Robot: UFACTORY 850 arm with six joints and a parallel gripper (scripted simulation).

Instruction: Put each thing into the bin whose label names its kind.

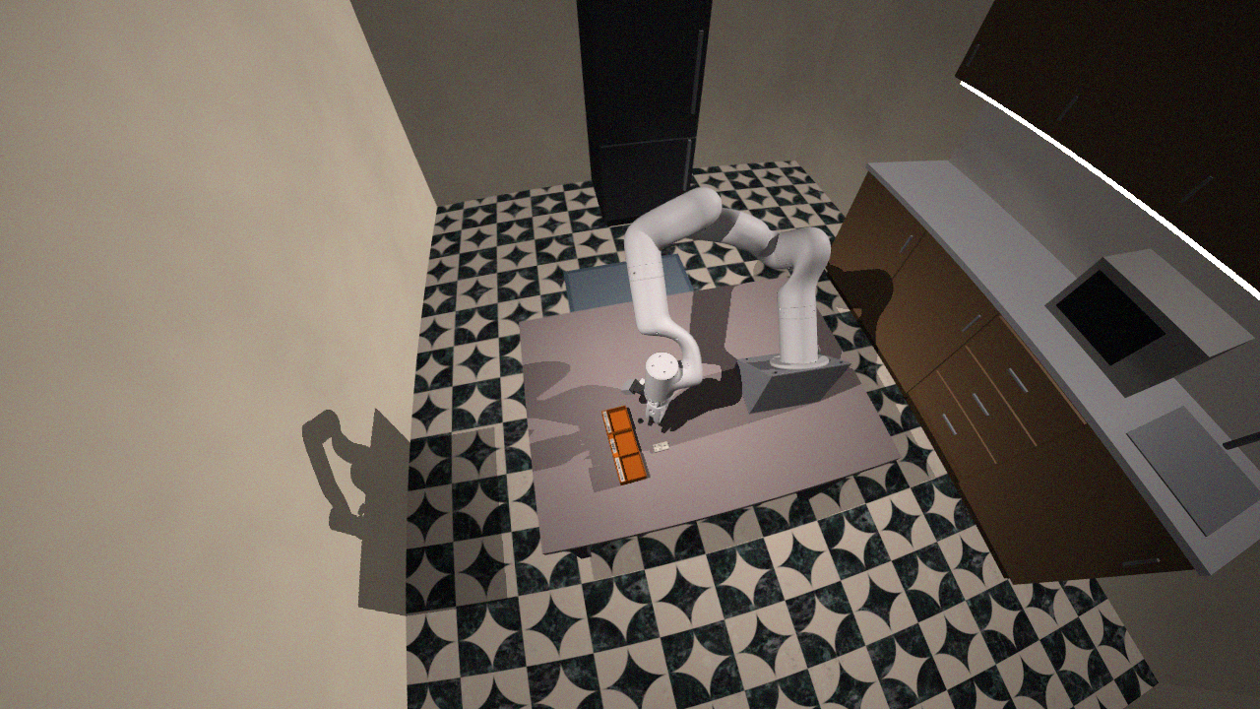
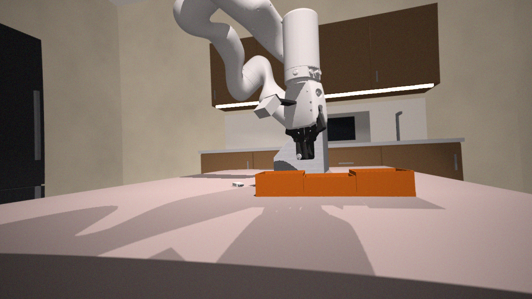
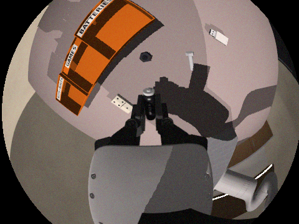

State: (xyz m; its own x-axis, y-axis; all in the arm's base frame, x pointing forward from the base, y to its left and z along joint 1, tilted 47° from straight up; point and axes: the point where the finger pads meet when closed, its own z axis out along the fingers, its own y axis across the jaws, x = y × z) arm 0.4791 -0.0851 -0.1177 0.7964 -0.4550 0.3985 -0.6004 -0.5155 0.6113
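Now: hand 8 cm to the right of the white domino and 8 cm above it. Round my hand: silver bolt 9 cm to the right, 8 cm below; black battery 2 cm below; black nut 4 cm ahead, 3 cm to the right, 8 cm below.
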